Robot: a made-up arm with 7 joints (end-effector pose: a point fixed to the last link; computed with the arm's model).
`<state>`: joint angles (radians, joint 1 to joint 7).
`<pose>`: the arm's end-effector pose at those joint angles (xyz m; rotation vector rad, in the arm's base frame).
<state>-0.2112 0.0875 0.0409 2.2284 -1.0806 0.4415 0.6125</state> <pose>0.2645 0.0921 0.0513 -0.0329 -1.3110 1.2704</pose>
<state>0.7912 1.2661 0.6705 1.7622 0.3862 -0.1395 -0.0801</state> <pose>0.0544 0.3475 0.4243 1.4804 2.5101 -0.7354</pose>
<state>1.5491 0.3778 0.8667 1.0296 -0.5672 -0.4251 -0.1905</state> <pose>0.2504 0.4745 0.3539 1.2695 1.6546 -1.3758</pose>
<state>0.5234 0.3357 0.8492 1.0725 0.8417 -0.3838 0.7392</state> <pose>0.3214 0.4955 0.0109 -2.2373 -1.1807 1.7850</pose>
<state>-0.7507 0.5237 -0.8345 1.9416 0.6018 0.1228 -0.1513</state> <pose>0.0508 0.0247 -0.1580 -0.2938 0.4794 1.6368</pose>
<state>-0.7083 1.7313 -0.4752 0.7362 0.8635 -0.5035 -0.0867</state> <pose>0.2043 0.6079 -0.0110 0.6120 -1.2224 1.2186</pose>
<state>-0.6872 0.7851 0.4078 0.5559 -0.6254 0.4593 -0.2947</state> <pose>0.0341 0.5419 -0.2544 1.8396 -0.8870 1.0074</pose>
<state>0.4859 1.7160 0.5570 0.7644 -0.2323 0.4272 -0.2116</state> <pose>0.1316 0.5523 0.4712 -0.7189 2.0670 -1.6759</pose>
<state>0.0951 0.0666 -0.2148 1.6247 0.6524 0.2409 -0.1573</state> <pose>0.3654 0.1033 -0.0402 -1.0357 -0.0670 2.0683</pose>
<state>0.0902 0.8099 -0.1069 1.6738 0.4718 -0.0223 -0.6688</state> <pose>0.3329 0.2686 0.0402 -0.8339 -1.5134 2.0808</pose>
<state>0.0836 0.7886 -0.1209 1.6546 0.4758 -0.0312 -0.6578</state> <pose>0.3347 0.2667 0.0279 -0.8192 -1.4710 2.0964</pose>
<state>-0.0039 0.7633 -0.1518 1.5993 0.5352 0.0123 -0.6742</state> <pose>0.3291 0.2693 -0.0222 -0.5950 -1.3297 2.2037</pose>
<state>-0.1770 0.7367 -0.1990 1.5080 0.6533 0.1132 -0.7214</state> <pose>0.2976 0.2767 -0.1100 -0.1280 -1.0887 2.3344</pose>
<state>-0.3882 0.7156 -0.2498 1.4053 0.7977 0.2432 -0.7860</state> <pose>0.2288 0.2868 -0.2016 0.4571 -0.8161 2.3590</pose>
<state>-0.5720 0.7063 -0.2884 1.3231 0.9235 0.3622 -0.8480</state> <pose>0.1478 0.2976 -0.2609 0.9565 -0.5976 2.2647</pose>
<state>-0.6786 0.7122 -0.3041 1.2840 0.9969 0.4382 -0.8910</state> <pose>0.0972 0.3069 -0.2823 1.2340 -0.4904 2.1616</pose>
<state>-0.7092 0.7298 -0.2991 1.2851 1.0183 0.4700 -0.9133</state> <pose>0.0882 0.3138 -0.2823 1.3119 -0.4850 2.1211</pose>
